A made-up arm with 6 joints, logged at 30 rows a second.
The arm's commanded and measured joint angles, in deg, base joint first. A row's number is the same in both.
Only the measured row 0 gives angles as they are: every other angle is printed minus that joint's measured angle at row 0.
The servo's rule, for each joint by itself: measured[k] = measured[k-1] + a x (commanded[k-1-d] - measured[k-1]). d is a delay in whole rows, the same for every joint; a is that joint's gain. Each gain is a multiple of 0.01, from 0.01 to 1. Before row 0 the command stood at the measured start. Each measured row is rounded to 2 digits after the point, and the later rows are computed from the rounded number. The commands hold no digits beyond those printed.
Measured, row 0: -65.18 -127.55 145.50 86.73 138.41 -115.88
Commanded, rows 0 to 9: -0.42 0.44 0.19 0.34 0.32 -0.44; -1.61 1.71 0.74 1.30 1.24 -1.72; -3.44 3.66 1.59 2.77 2.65 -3.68; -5.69 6.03 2.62 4.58 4.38 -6.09; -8.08 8.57 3.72 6.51 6.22 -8.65; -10.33 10.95 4.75 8.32 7.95 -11.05; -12.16 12.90 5.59 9.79 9.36 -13.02; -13.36 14.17 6.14 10.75 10.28 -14.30; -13.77 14.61 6.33 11.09 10.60 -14.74; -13.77 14.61 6.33 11.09 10.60 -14.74
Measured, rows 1 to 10: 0.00 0.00 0.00 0.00 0.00 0.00; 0.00 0.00 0.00 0.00 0.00 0.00; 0.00 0.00 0.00 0.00 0.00 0.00; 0.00 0.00 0.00 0.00 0.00 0.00; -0.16 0.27 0.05 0.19 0.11 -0.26; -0.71 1.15 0.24 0.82 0.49 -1.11; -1.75 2.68 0.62 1.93 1.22 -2.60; -3.25 4.72 1.18 3.44 2.29 -4.62; -5.09 7.07 1.89 5.19 3.63 -6.96; -7.08 9.44 2.69 6.97 5.10 -9.33
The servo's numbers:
d 4
a 0.38 0.61 0.28 0.57 0.34 0.58

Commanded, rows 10 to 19: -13.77 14.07 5.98 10.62 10.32 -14.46; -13.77 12.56 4.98 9.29 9.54 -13.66; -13.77 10.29 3.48 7.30 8.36 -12.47; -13.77 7.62 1.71 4.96 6.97 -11.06; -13.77 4.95 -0.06 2.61 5.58 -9.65; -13.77 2.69 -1.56 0.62 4.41 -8.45; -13.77 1.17 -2.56 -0.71 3.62 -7.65; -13.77 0.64 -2.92 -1.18 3.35 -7.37; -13.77 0.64 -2.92 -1.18 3.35 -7.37; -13.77 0.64 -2.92 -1.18 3.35 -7.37
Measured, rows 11 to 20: -9.01 11.55 3.50 8.58 6.55 -11.47; -10.66 13.15 4.24 9.82 7.82 -13.11; -11.84 14.04 4.83 10.54 8.77 -14.06; -12.57 14.39 5.25 10.85 9.39 -14.45; -13.03 14.19 5.45 10.72 9.71 -14.46; -13.31 13.20 5.32 9.90 9.65 -14.00; -13.48 11.42 4.80 8.42 9.21 -13.11; -13.59 9.10 3.93 6.45 8.45 -11.92; -13.66 6.57 2.81 4.26 7.47 -10.60; -13.70 4.20 1.59 2.19 6.43 -9.35
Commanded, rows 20 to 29: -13.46 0.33 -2.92 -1.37 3.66 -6.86; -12.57 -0.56 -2.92 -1.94 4.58 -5.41; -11.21 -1.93 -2.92 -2.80 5.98 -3.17; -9.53 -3.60 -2.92 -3.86 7.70 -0.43; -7.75 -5.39 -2.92 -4.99 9.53 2.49; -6.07 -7.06 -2.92 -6.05 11.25 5.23; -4.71 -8.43 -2.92 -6.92 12.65 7.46; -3.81 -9.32 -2.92 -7.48 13.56 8.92; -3.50 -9.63 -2.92 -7.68 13.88 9.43; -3.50 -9.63 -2.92 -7.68 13.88 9.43
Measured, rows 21 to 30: -13.73 2.35 0.43 0.54 5.47 -8.36; -13.75 1.31 -0.51 -0.44 4.75 -7.79; -13.76 0.90 -1.18 -0.86 4.27 -7.55; -13.76 0.74 -1.67 -1.04 3.96 -7.45; -13.65 0.49 -2.02 -1.23 3.86 -7.11; -13.24 -0.15 -2.27 -1.63 4.10 -6.12; -12.47 -1.24 -2.45 -2.30 4.74 -4.41; -11.35 -2.68 -2.58 -3.19 5.75 -2.10; -9.98 -4.33 -2.68 -4.22 7.04 0.56; -8.49 -6.00 -2.75 -5.26 8.47 3.27
